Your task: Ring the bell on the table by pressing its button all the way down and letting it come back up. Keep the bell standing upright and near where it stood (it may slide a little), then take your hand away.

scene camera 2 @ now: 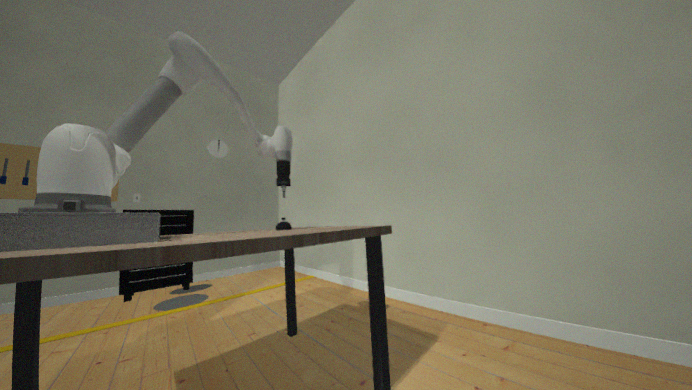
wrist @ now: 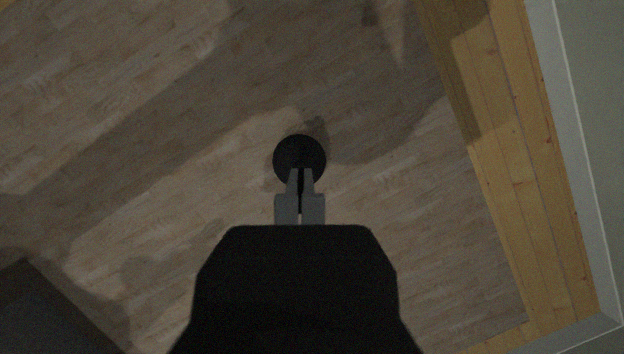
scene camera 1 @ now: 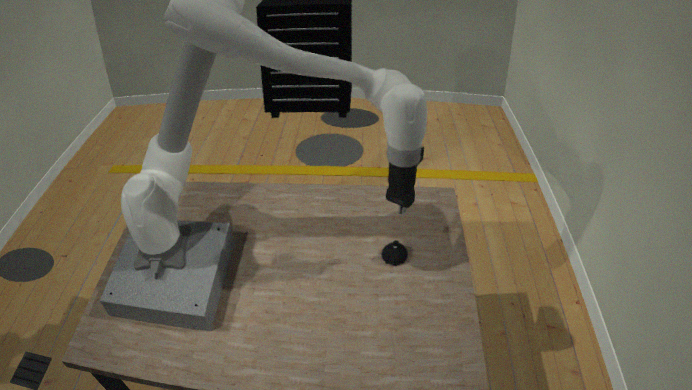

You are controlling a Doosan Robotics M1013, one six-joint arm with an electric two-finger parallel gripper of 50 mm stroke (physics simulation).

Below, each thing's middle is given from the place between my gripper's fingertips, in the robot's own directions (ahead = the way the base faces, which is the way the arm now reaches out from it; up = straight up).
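I can see the round bell point(wrist: 298, 147). The bell is 10 mm to the right of my hand and 10 mm behind it, and it is also 150 mm below it.
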